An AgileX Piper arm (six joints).
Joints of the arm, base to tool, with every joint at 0 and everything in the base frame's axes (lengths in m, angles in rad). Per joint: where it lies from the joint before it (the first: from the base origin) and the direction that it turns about. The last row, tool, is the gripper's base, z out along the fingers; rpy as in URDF.
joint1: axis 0 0 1 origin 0 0 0.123
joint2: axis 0 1 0 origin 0 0 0
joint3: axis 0 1 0 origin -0.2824 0 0.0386
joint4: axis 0.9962 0 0.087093 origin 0.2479 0 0.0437
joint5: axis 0 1 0 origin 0 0 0
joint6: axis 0.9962 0 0.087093 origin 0.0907 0 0.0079
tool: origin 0 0 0 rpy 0 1.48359 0
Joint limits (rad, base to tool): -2.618..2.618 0..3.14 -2.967..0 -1.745..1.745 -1.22..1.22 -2.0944..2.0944
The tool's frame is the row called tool.
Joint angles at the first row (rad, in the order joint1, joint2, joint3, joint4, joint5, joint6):
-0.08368 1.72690 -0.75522 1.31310 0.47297 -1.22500
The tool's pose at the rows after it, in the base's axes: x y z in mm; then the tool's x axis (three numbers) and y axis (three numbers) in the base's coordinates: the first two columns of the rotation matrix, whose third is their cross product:
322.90, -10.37, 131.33, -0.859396, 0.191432, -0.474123, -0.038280, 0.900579, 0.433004
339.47, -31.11, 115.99, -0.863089, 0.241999, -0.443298, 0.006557, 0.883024, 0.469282
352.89, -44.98, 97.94, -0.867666, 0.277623, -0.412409, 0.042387, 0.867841, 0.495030
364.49, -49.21, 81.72, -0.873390, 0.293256, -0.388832, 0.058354, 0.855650, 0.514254
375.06, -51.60, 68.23, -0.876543, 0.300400, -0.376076, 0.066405, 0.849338, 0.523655
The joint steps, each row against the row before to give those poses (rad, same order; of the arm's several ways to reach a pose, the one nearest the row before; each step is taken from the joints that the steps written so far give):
-0.08093 0.10266 -0.07427 0.00419 0.03227 -0.00357
-0.06224 0.09734 -0.07533 0.00087 0.04392 -0.00002
-0.03509 0.09250 -0.06539 0.00614 0.02444 -0.00001
-0.00623 0.07719 -0.05575 0.01067 0.01438 -0.00003
-0.00001 0.06377 -0.05177 0.00719 0.00568 0.00002

